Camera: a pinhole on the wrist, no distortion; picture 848 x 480 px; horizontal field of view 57.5 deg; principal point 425.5 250.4 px. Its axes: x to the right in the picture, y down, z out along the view. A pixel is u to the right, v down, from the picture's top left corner.
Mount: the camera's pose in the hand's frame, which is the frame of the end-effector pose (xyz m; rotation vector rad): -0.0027 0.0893 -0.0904 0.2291 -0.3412 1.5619
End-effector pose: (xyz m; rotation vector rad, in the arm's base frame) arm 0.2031 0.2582 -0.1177 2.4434 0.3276 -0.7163
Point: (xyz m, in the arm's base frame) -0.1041 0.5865 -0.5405
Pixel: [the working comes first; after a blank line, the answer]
In the camera's frame: -0.5041 -0.0328 0.5347

outside the picture
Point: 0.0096 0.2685 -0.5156
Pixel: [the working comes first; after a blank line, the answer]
In the camera's frame: -0.1718 -0.0978 0.5325

176.1 108.5
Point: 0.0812 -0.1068 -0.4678
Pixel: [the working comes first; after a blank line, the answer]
In the camera's frame: 0.2124 -0.1136 0.5518

723.0 91.3
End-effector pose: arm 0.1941 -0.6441 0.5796 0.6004 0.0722 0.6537
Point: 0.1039 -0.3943 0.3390
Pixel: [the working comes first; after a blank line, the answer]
In the camera's frame: -0.1046 -0.0309 -0.2380

behind the camera
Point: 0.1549 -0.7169 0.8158
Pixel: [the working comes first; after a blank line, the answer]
In the camera's frame: 0.1262 0.0206 0.2894

762.7 305.4
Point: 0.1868 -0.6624 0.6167
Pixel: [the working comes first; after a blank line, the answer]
In the camera's frame: -0.0258 0.0001 0.1477

290.4 250.7
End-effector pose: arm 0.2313 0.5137 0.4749 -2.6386 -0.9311 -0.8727
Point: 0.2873 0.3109 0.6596
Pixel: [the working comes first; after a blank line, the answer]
In the camera's frame: 0.0574 -0.0377 -0.1405

behind the camera
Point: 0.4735 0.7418 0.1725
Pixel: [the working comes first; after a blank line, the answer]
In the camera's frame: 0.0791 -0.1266 0.5297

540.9 65.7
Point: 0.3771 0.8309 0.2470
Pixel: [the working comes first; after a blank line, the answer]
In the camera's frame: -0.0682 -0.1508 0.5077

321.6 20.9
